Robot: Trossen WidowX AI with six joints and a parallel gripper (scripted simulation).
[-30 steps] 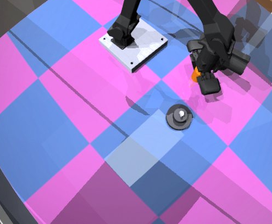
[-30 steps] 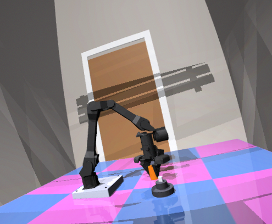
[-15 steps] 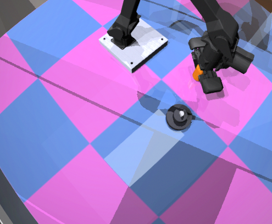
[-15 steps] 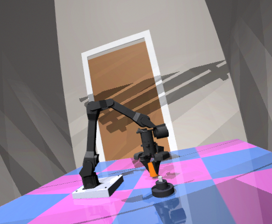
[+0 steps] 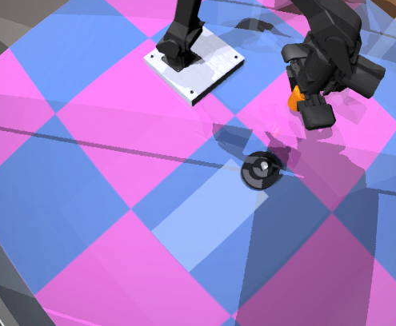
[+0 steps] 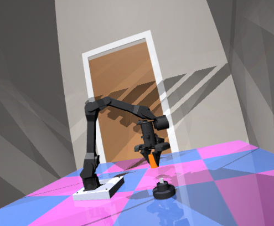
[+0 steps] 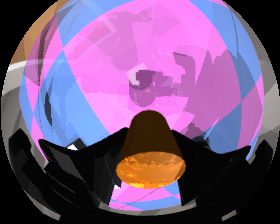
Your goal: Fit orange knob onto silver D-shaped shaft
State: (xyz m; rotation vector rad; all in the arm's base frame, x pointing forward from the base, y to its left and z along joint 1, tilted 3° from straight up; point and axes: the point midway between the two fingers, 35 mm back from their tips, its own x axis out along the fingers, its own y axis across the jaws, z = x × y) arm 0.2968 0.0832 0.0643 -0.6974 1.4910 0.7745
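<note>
The pedestal with D-shaped shaft lies 4 cm ahead of my gripper tip, 16 cm to the right of it and 4 cm below it. The rest, counted from my gripper tip: orange knob: 3 cm above.
</note>
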